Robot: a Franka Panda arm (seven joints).
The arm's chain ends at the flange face. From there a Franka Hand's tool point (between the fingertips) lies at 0.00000 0.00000 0.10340 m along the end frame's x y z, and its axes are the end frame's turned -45 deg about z.
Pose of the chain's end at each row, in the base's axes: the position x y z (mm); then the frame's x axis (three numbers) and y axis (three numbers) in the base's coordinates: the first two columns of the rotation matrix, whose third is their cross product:
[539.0 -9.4 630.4 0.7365 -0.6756 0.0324 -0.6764 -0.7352 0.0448]
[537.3 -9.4 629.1 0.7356 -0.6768 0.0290 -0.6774 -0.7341 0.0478]
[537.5 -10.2 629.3 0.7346 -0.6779 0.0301 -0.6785 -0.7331 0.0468]
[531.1 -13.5 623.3 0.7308 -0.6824 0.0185 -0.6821 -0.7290 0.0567]
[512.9 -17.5 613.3 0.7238 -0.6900 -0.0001 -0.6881 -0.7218 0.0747]
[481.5 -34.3 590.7 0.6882 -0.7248 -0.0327 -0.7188 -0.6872 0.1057]
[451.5 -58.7 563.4 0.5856 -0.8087 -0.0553 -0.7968 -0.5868 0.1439]
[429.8 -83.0 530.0 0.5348 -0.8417 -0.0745 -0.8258 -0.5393 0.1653]
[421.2 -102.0 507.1 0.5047 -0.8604 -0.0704 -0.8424 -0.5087 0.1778]
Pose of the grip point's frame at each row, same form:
[538.3 -15.1 527.2 0.9991 0.0421 -0.0088 0.0425 -0.9976 0.0546]
[536.2 -15.1 525.9 0.9991 0.0405 -0.0133 0.0412 -0.9977 0.0543]
[536.5 -15.9 526.1 0.9992 0.0390 -0.0118 0.0397 -0.9977 0.0544]
[528.5 -19.1 520.1 0.9991 0.0330 -0.0270 0.0344 -0.9980 0.0532]
[507.6 -23.1 510.2 0.9984 0.0225 -0.0529 0.0252 -0.9983 0.0528]
[471.3 -39.4 487.9 0.9949 -0.0266 -0.0979 -0.0216 -0.9984 0.0516]
[436.1 -62.9 461.2 0.9775 -0.1569 -0.1409 -0.1493 -0.9868 0.0626]
[411.3 -85.8 428.3 0.9621 -0.2138 -0.1696 -0.2058 -0.9765 0.0642]
[401.7 -105.1 405.6 0.9525 -0.2487 -0.1755 -0.2388 -0.9681 0.0759]

